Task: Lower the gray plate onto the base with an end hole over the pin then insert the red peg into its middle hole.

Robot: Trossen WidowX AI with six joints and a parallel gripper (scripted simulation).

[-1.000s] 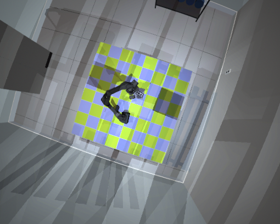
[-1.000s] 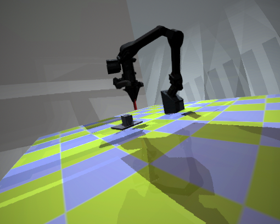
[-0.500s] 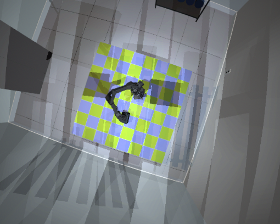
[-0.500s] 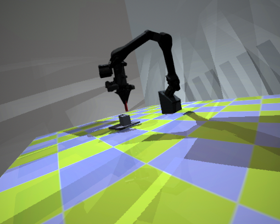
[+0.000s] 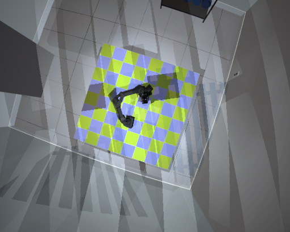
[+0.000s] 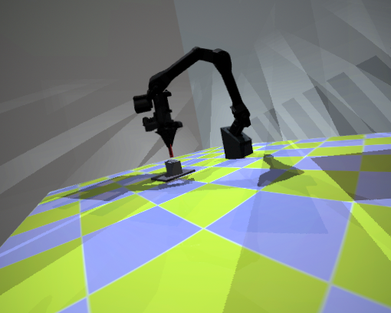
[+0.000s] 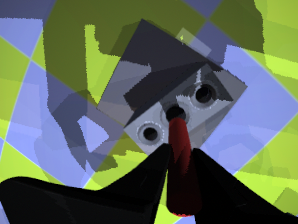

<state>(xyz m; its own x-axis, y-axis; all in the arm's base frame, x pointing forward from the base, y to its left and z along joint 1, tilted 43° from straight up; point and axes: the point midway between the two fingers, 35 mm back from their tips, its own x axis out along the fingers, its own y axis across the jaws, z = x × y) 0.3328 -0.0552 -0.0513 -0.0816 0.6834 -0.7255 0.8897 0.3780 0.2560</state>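
My gripper tip is now right at the red peg. Also, from my gripper tip: gray plate 70 mm below; dark base 110 mm below, 10 mm to the left, 10 mm ahead.
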